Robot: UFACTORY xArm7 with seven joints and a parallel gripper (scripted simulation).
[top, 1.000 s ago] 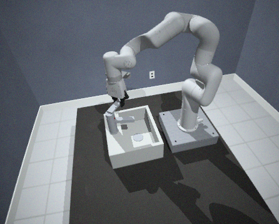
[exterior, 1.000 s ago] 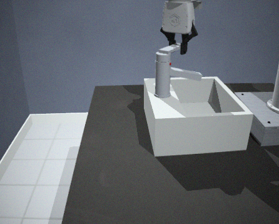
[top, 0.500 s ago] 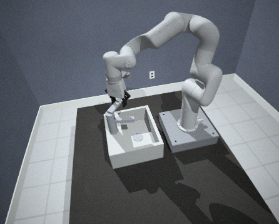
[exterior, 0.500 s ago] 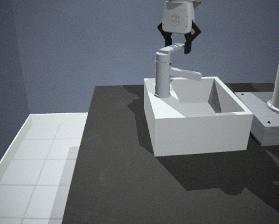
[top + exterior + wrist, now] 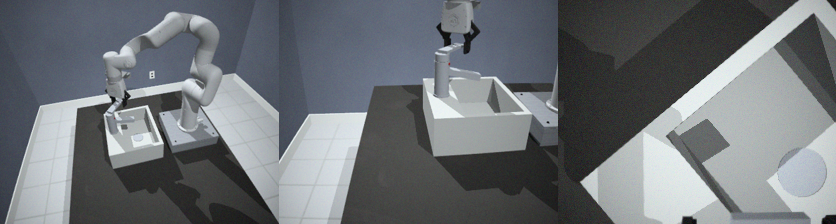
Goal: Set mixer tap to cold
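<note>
My hand is 20 mm short of the flat lever and 30 mm to the right of it. From my hand the other things lie so: white sink basin: 60 mm behind, 70 mm to the left, 230 mm below; then grey mixer tap: 40 mm ahead, 50 mm to the left, 40 mm below.
</note>
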